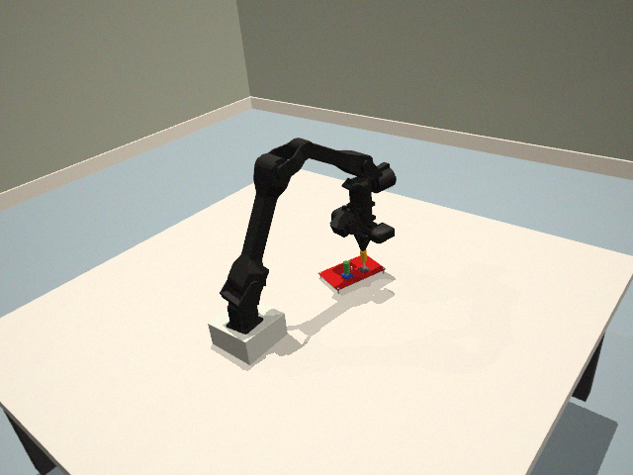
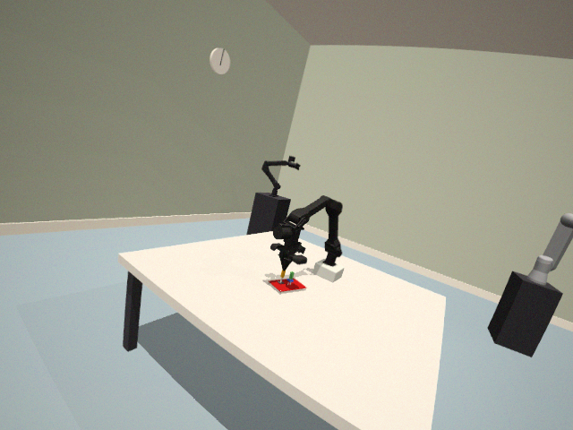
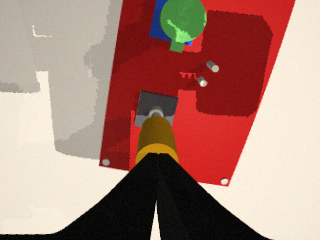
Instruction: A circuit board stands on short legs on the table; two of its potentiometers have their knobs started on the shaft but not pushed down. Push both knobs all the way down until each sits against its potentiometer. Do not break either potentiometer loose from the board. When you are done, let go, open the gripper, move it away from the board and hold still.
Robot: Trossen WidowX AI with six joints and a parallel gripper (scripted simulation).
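Right now my gripper tip is 20 mm above the orange knob. From my gripper tip the other things lie so: green knob 50 mm behind, 20 mm to the left, 30 mm below.
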